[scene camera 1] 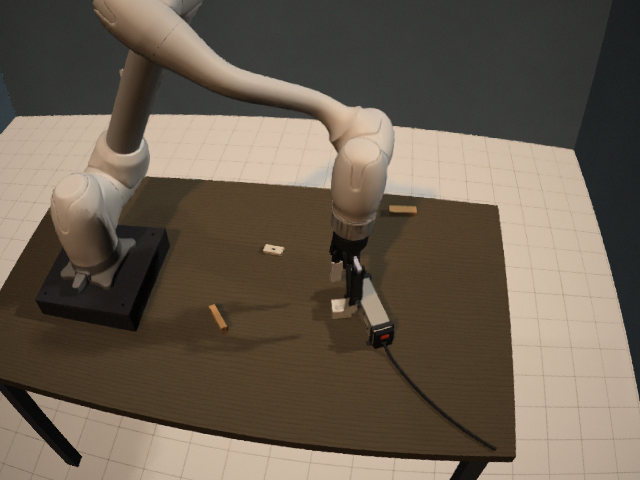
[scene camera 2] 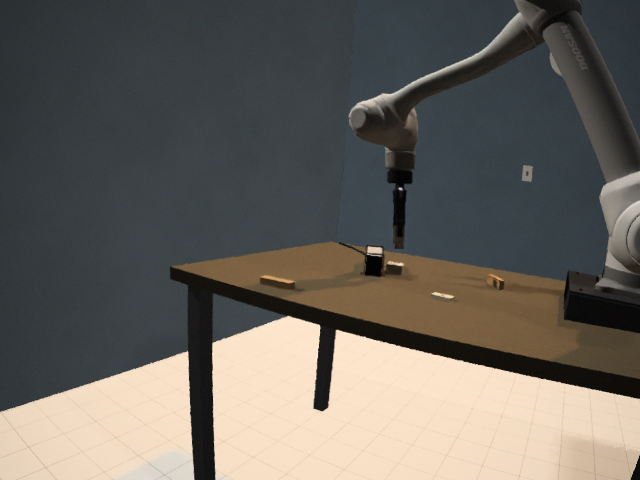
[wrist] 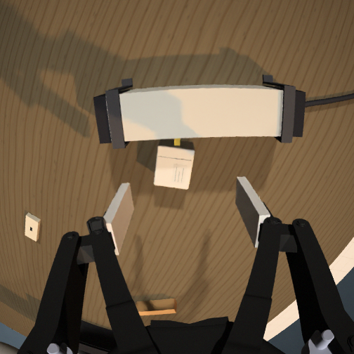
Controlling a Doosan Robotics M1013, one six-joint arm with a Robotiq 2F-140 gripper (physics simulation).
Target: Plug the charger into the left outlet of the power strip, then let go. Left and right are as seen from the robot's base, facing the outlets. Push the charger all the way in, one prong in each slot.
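Seen in the pictures: gripper, fingertip midpoint: (scene camera 1: 342,295) (scene camera 2: 397,246); arm's base, link origin: (scene camera 1: 98,260) (scene camera 2: 628,291).
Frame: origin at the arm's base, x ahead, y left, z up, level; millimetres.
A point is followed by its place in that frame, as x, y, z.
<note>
The white charger (scene camera 1: 339,307) {673, 34, -36} (scene camera 2: 394,267) {668, 61, -45} (wrist: 174,167) sits on the table beside the power strip (scene camera 1: 375,304) {760, 42, -10} (scene camera 2: 374,260) {697, 134, -21} (wrist: 200,114), slightly turned to its long side. In the wrist view it is left of the strip's middle. Yellow prong metal (wrist: 177,142) shows in the gap between them; the slots are hidden. The strip has a pale body and black end caps. My gripper (scene camera 1: 344,290) {679, 32, 14} (scene camera 2: 398,242) {679, 32, 14} (wrist: 183,193) is open and empty, pointing down above the table. In the wrist view the charger lies beyond the fingertips, nearer the left finger, not between the pads.
A black cord (scene camera 1: 429,400) {931, -176, -59} (wrist: 330,99) runs from the strip's right end. A small white plate (scene camera 1: 273,249) {452, 207, -58} (scene camera 2: 443,296) {446, 219, -57} (wrist: 32,227) and an orange block (scene camera 1: 218,317) {390, -65, -40} (scene camera 2: 495,281) {382, -45, -49} (wrist: 157,306) lie towards the robot base. Another orange block (scene camera 1: 402,209) {777, 440, -50} (scene camera 2: 277,281) {769, 453, -52} lies near a table edge.
</note>
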